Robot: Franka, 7 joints.
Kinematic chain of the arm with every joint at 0, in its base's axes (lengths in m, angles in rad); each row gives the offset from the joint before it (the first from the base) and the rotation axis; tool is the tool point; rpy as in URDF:
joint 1: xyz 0 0 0.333 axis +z
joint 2: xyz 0 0 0 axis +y
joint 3: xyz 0 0 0.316 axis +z
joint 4: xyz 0.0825 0 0 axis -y
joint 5: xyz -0.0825 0 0.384 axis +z
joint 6: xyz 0 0 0 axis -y
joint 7: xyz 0.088 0 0 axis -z
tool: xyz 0 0 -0.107 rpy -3.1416 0 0
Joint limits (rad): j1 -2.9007..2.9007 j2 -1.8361..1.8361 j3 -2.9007..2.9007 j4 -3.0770..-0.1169 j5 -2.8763..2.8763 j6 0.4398..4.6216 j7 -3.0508..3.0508
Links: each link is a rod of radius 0.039 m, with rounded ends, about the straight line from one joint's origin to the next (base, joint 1, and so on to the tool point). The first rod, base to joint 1, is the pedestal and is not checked.
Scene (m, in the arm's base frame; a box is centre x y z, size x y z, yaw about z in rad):
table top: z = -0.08
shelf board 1: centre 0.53 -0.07 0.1 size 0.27 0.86 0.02 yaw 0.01
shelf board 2: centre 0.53 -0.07 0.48 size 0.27 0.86 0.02 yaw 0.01
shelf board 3: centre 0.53 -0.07 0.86 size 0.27 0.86 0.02 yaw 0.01
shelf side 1: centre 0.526 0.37 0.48 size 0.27 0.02 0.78 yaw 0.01
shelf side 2: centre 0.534 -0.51 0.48 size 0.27 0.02 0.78 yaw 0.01
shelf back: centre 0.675 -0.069 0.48 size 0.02 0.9 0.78 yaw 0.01
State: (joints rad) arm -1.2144 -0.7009 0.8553 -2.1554 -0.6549 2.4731 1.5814
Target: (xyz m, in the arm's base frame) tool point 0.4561 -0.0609 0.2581
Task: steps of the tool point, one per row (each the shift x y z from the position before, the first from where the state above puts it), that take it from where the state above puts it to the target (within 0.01 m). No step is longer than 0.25 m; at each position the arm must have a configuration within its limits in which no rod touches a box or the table.
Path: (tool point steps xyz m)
1: -0.1035 -0.1458 0.0272
2: -0.1459 -0.0977 0.0128
3: -0.1656 -0.0397 -0.0050
4: -0.1612 0.0179 -0.0235
5: 0.1762 -0.0181 -0.0969
6: 0.1323 0.0646 -0.1090
7: 0.0594 0.1076 -0.1054
8: -0.0146 0.1043 -0.0884
9: 0.0687 0.0145 -0.0077
10: 0.0683 0.0026 0.0000
11: 0.0650 -0.0151 0.0077

